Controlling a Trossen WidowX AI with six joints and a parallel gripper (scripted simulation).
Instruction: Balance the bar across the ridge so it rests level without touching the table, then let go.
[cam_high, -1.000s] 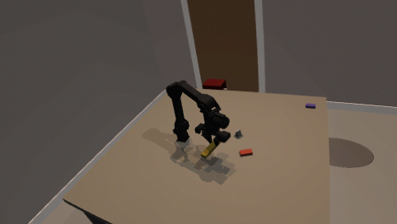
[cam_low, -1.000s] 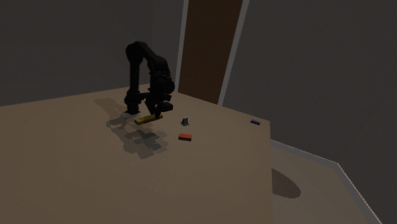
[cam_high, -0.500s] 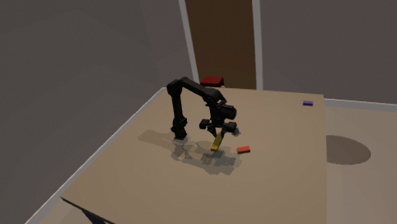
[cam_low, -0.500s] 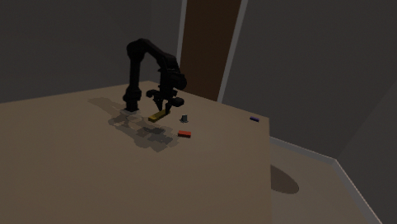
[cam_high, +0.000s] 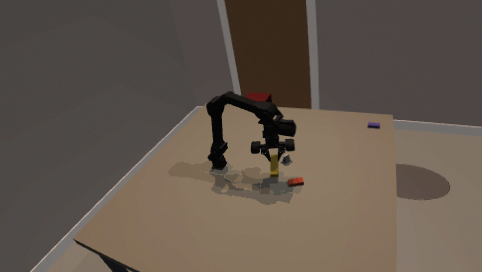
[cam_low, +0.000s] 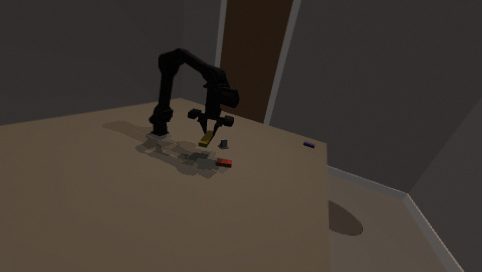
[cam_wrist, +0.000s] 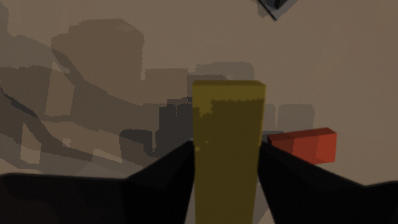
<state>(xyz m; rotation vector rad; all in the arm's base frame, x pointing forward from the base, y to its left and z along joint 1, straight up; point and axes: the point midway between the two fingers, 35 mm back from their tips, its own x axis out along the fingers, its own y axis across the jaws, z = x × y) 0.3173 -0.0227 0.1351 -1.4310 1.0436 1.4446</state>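
The yellow bar is 3 cm to the right of my gripper tip and 1 cm ahead of it. Round my gripper tip: red block: 10 cm ahead, 9 cm below, 2 cm to the right; then small purple block: 52 cm to the left, 42 cm ahead, 9 cm below.
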